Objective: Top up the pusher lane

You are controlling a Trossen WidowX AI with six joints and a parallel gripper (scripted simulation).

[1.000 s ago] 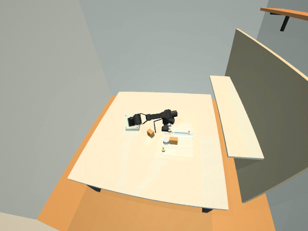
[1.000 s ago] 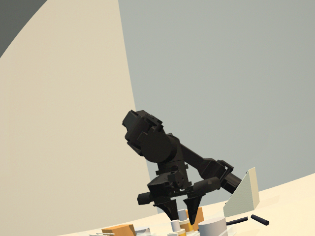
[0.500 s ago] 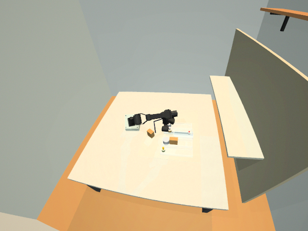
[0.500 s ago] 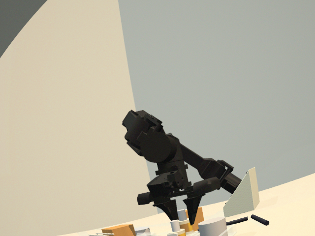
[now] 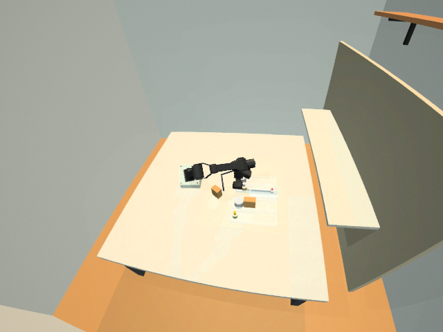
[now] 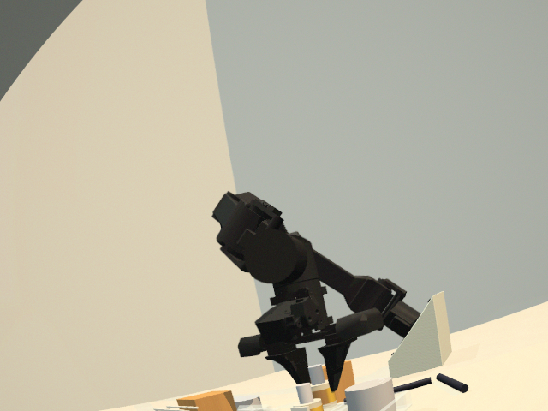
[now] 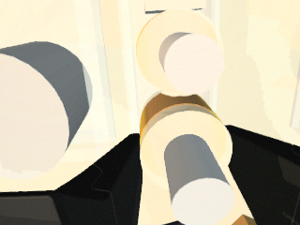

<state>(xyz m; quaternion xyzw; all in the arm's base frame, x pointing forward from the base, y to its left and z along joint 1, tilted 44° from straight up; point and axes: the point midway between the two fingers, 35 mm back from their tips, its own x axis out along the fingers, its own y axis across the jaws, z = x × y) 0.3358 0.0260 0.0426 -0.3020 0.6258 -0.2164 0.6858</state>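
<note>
My gripper tip is 15 cm short of the sprung lane, 3 cm above it and 2 cm to the left of it. From my gripper tip the other things lie so: red mark (22 cm ahead, 2 cm to the right, 2 cm above); pusher plate (15 cm ahead, 2 cm to the right); shelf unit (51 cm ahead, 32 cm above, 5 cm to the left).
</note>
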